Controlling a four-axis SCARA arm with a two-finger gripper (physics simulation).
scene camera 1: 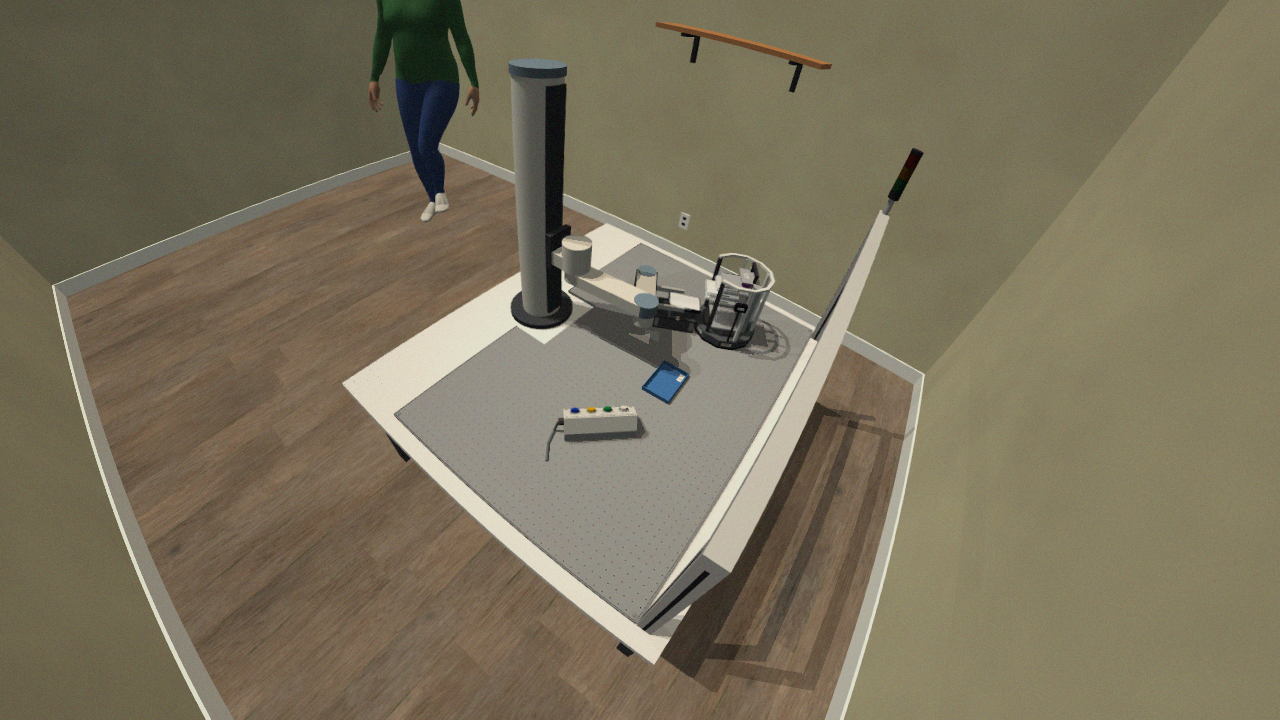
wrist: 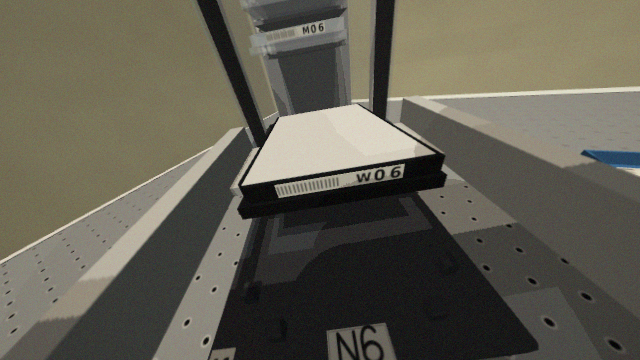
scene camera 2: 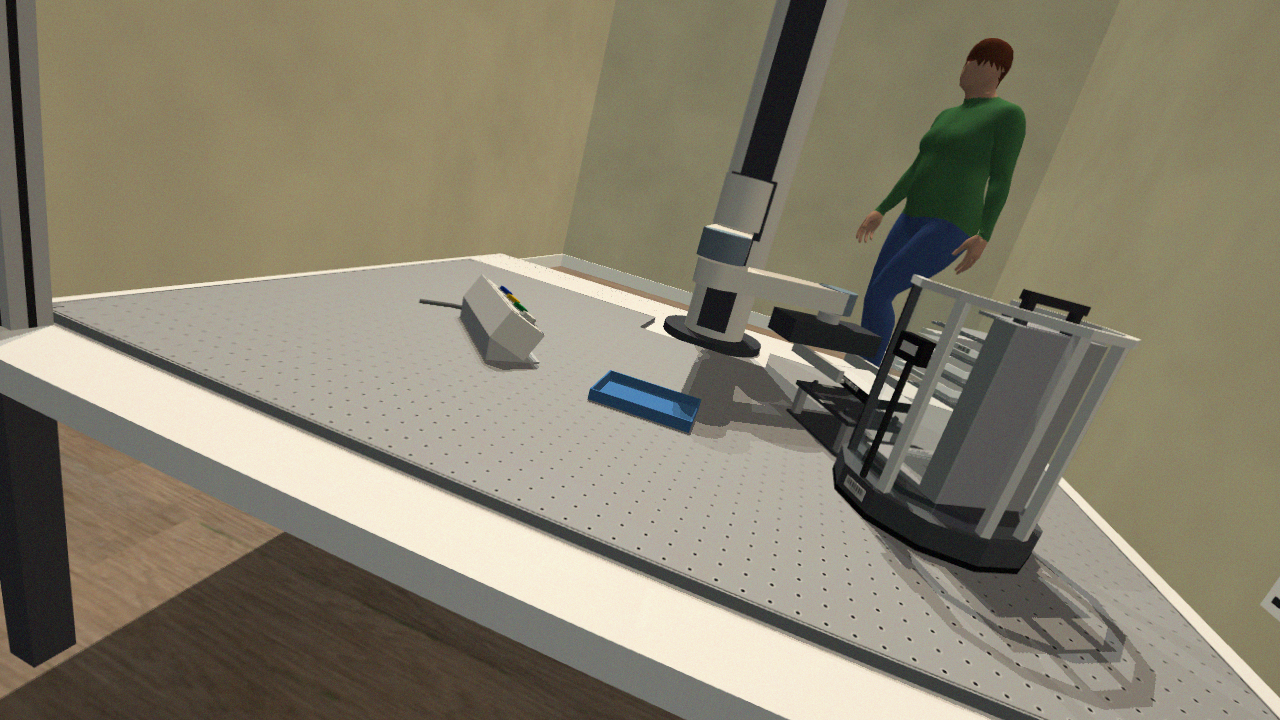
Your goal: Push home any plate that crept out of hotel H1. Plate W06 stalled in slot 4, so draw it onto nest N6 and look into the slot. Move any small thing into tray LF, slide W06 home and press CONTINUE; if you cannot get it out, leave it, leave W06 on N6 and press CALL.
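Places are measured from the arm's base along level axes (x down, y ahead, z right), in centimetres.
Pixels of known places: gripper, between the fingertips: (scene camera 1: 684, 301) (wrist: 324, 127) (scene camera 2: 870, 382); arm's base, origin of its link: (scene camera 1: 541, 308) (scene camera 2: 710, 338).
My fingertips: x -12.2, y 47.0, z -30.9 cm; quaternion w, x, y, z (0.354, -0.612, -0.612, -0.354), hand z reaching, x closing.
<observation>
For each thing: its middle in the pictures, then the offset to it from my fingertips. "pt": a spot on its surface instead. Level surfaces: height alone.
- white plate W06, middle of its body: (wrist: 324, 137) (scene camera 2: 869, 387) (scene camera 1: 684, 302) dz -0.2, dx +0.8, dy +0.2 cm
- black nest N6, middle of its body: (wrist: 336, 226) (scene camera 2: 846, 417) (scene camera 1: 674, 313) dz +1.0, dx +7.4, dy -2.3 cm
- Plate M06, middle of its body: (wrist: 304, 39) (scene camera 2: 947, 384) (scene camera 1: 721, 295) dz -7.1, dx -5.6, dy +11.8 cm
- small dark purple spot, a spot on its surface: (scene camera 1: 747, 282) pt dz -6.8, dx -16.3, dy +19.5 cm
- Blue tray LF, middle of its body: (scene camera 2: 646, 399) (scene camera 1: 665, 381) dz +31.5, dx +10.1, dy +13.2 cm
- white button box, middle of its body: (scene camera 2: 501, 315) (scene camera 1: 599, 420) dz +61.1, dx +6.7, dy +6.9 cm
- perforated table, height of its surface: dx +10.9 cm
My gripper (scene camera 1: 687, 303) (wrist: 324, 127) is shut on white plate W06 (wrist: 325, 155), one finger along each side. The plate is low above the black nest N6 (wrist: 370, 295) (scene camera 2: 825, 392), label end towards the wrist camera; whether it touches the nest is hidden. Hotel H1 (scene camera 2: 935, 528) (wrist: 384, 55) stands beyond the nest. Plate M06 (wrist: 305, 33) shows inside it in the wrist view. A small dark purple spot (scene camera 1: 747, 282) shows near the hotel's top, too small to identify. Blue tray LF (scene camera 1: 664, 383) (scene camera 2: 640, 402) (wrist: 617, 159) lies beside the nest.
A white button box (scene camera 1: 599, 422) (scene camera 2: 494, 329) with coloured buttons and a cable stands on the perforated table (scene camera 1: 572, 501) (scene camera 2: 358, 429). The arm's column (scene camera 1: 539, 188) rises at the table's back. A person (scene camera 1: 429, 89) (scene camera 2: 966, 161) in green stands behind. A light barrier post (scene camera 1: 787, 411) runs along one table side.
</observation>
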